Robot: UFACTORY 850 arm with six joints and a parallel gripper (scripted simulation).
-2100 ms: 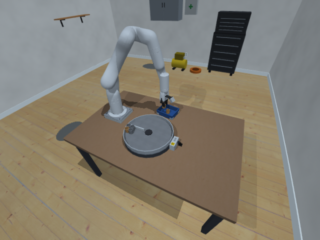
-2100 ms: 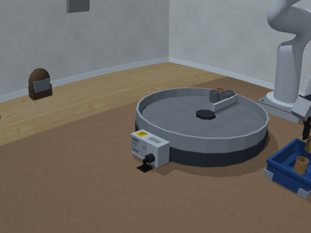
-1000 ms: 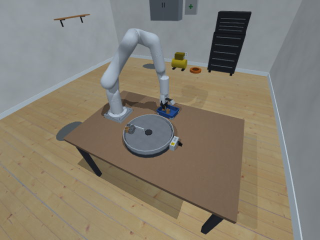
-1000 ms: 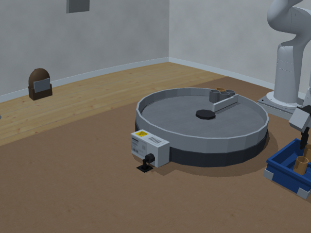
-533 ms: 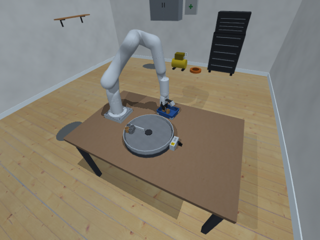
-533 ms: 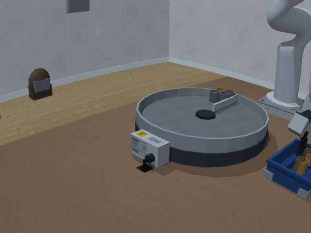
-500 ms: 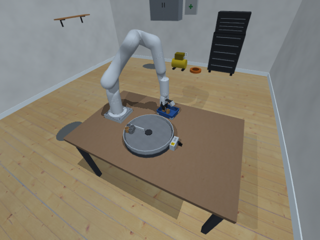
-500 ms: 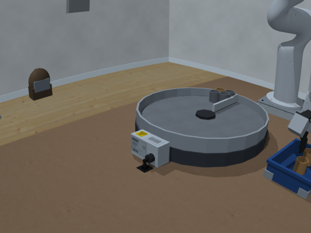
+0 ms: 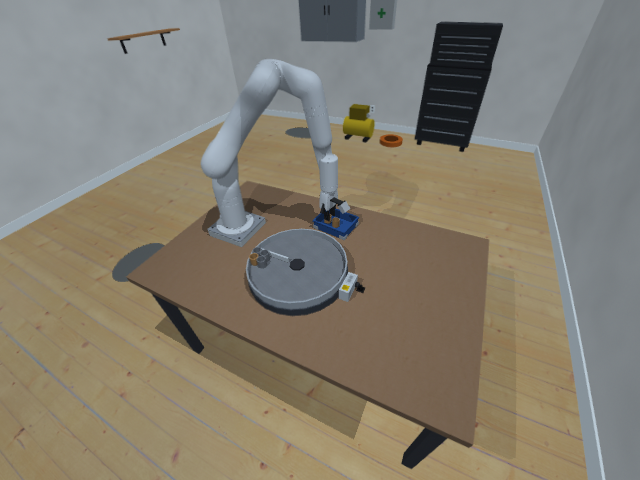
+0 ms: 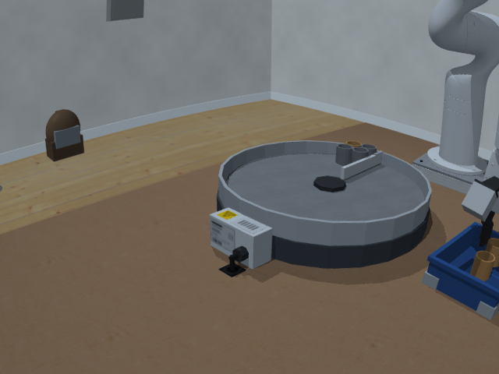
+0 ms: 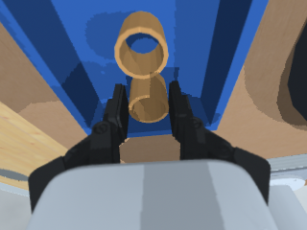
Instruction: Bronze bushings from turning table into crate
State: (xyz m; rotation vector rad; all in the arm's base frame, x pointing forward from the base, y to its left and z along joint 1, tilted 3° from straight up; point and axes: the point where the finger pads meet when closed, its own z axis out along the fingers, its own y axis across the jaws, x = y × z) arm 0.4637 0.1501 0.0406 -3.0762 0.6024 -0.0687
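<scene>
Right now my hand is 4 cm short of the blue crate, 1 cm to the left of it and 4 cm above it. Also, from my hand: grey turning table 5 cm behind, 37 cm to the right, 1 cm below.
</scene>
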